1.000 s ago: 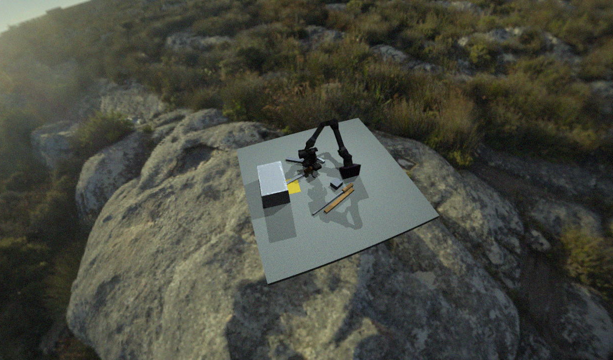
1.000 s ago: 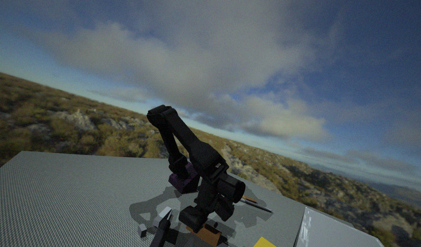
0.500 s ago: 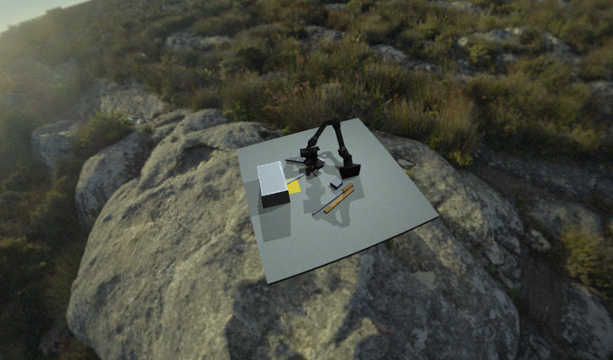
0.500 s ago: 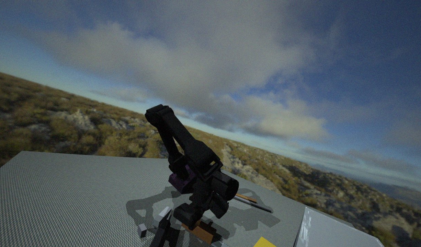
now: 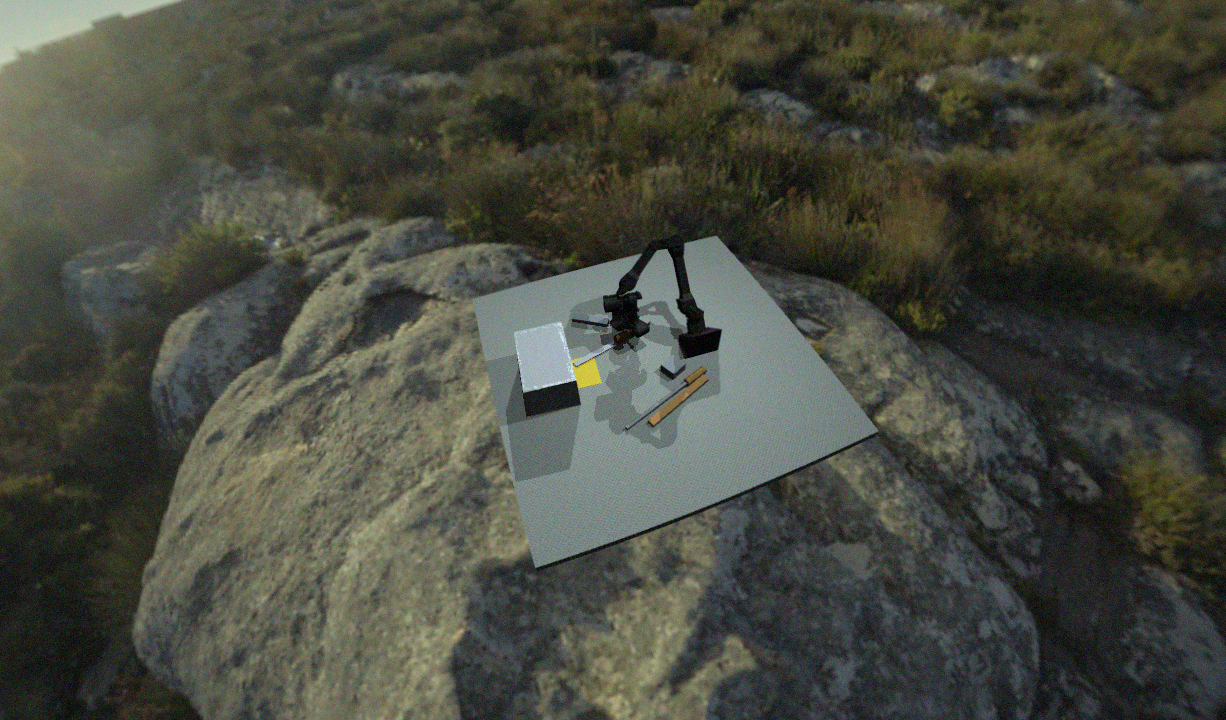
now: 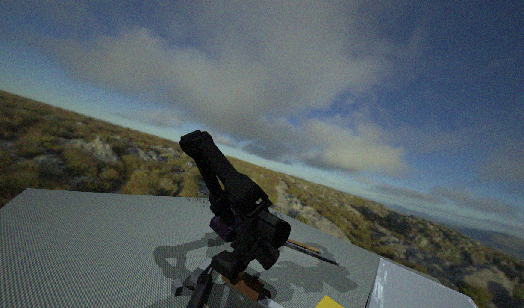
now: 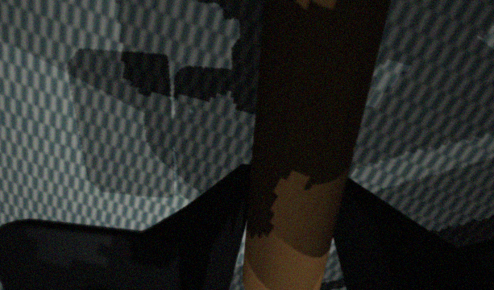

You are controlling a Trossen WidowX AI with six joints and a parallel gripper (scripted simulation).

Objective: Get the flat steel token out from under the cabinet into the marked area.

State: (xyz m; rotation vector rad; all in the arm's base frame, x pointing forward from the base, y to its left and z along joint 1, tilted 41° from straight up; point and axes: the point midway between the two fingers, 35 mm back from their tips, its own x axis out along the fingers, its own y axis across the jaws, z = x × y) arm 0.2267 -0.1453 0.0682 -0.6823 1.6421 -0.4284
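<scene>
Now: gripper tip 80 mm past the grey bar and 50 mm to the left of it. Also, from my gripper tip: grey block (240 mm to the left, 70 mm behind, 10 mm above); then small grey cube (140 mm to the right, 60 mm behind); then wooden stick (380 mm to the left, 30 mm behind).
</scene>
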